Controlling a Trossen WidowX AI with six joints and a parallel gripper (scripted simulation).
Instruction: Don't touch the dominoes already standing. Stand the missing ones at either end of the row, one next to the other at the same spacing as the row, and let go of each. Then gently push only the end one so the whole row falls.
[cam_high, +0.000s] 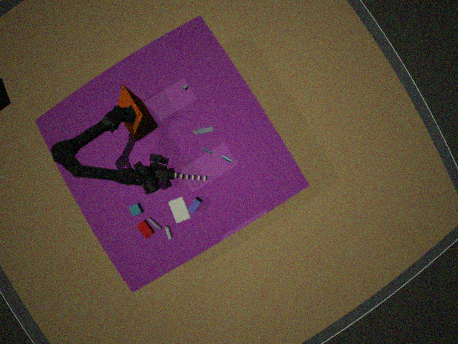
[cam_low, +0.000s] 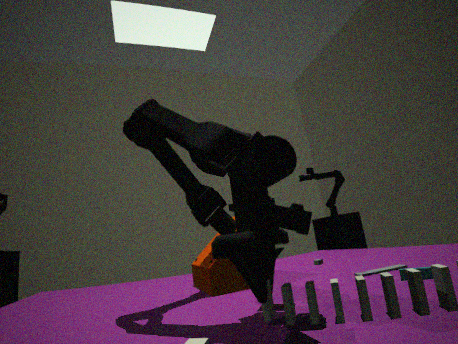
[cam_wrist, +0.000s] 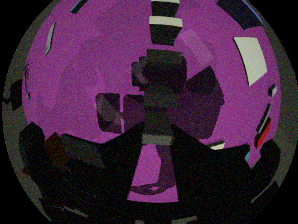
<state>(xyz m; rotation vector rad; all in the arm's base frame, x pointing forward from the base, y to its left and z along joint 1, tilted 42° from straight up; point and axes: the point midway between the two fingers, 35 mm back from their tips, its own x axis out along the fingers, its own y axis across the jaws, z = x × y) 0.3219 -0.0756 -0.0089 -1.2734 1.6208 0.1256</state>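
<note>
The teal block lies 24 cm to the right of my gripper tip, 12 cm ahead of it and 2 cm below it. Also, from my gripper tip: red block: 25 cm to the right, 25 cm ahead, 2 cm below; then white card: 25 cm ahead, 3 cm below, 1 cm to the right; then blue block: 26 cm ahead, 9 cm to the left.
</note>
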